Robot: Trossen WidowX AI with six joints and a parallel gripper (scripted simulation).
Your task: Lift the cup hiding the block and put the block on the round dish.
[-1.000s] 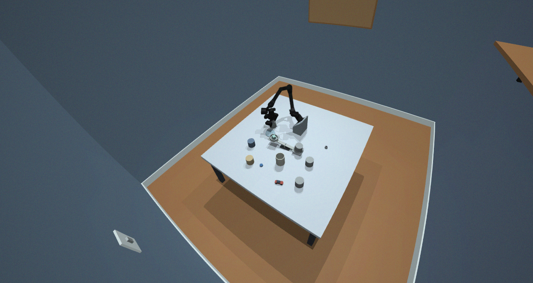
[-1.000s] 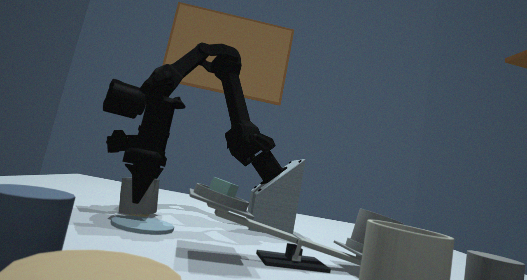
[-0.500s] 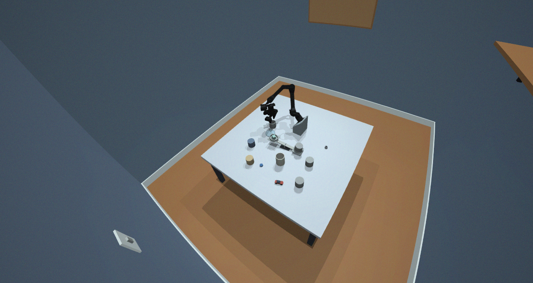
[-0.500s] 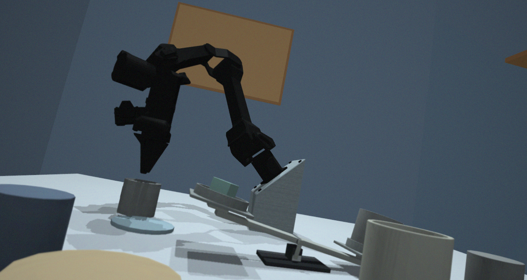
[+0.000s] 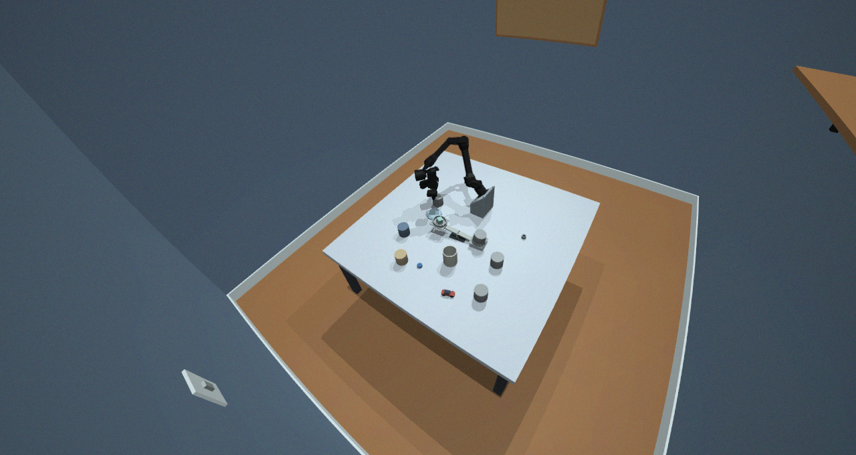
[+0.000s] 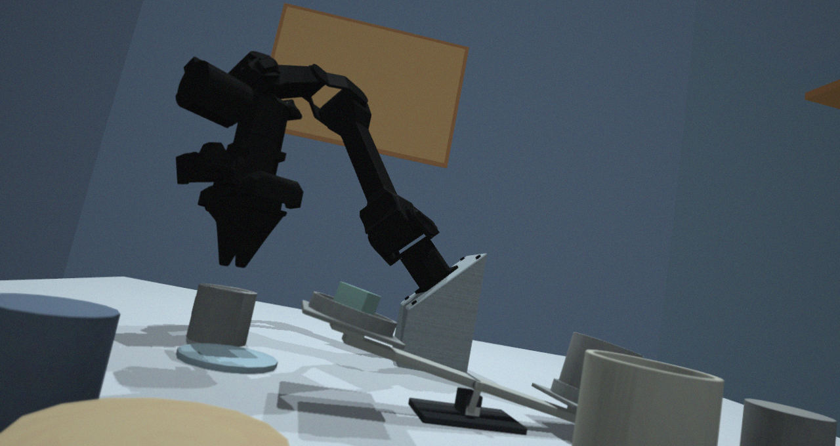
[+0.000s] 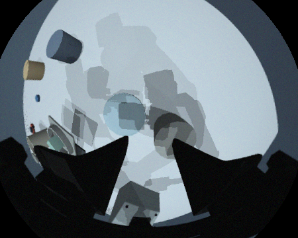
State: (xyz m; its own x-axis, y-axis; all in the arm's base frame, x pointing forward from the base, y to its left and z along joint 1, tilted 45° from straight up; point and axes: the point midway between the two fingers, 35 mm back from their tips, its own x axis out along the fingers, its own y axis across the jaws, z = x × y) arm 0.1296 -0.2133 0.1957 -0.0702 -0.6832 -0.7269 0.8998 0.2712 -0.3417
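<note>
My gripper tip is now 160 mm short of the green block, 130 mm to the right of it and 10 mm above it. Round my gripper tip: light blue round dish (60 mm ahead, 20 mm to the left, 90 mm below); then dark blue cylinder (270 mm ahead, 70 mm to the right, 60 mm below); then yellow ring-shaped cylinder (40 mm behind, 70 mm below).
</note>
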